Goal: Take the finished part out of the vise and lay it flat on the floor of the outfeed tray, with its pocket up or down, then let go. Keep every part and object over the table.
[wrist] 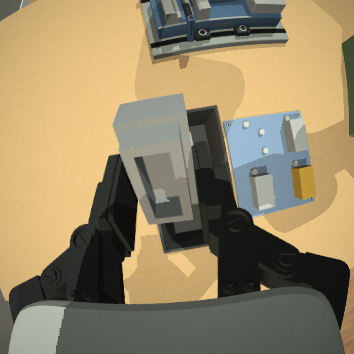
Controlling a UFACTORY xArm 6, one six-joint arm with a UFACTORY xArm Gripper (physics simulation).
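Frame: origin at the arm's base, x right, y ahead, z up, level; metres.
Where they show: gripper, fingertip midpoint: (161, 168).
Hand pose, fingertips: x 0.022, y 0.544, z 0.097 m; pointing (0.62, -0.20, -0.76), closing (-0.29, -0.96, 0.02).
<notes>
Things, the pixels of their top centre, and the offset from my fingertips. "*": a spot on its surface instead. Level surfaces: height alone.
- finished part, middle of its top: (152, 165) dx +0.002, dy +0.000, dz +0.031 m
- dark outfeed tray, surface spot: (215, 132) * dx +0.023, dy -0.084, dz -0.276 m
- blue vise, surface spot: (225, 22) * dx +0.215, dy -0.203, dz -0.263 m
- light-blue plate, middle of its top: (273, 162) dx -0.073, dy -0.172, dz -0.302 m
- yellow block, middle of its top: (307, 182) dx -0.130, dy -0.211, dz -0.266 m
- wooden table, its level: dz -0.310 m
The finished part (154, 136) is a grey block with a rectangular pocket facing the camera. My gripper (161, 168) is shut on its two long sides. The part hangs over the left side of the dark outfeed tray (215, 132) and sticks out past the tray's left edge in the view; its height above the tray is hard to tell. The part and the right finger hide much of the tray's floor. A small pale sliver shows beside the part's right edge, inside the tray outline. The blue vise (225, 22) stands on a grey base at the top of the view, partly cut off.
A light-blue plate (240, 170) with white pegs lies right of the tray. On it stand two grey blocks (262, 191) (296, 135) and a yellow block (303, 182). A dark green object (349, 90) shows at the right edge. The wooden table (60, 100) lies beneath.
</notes>
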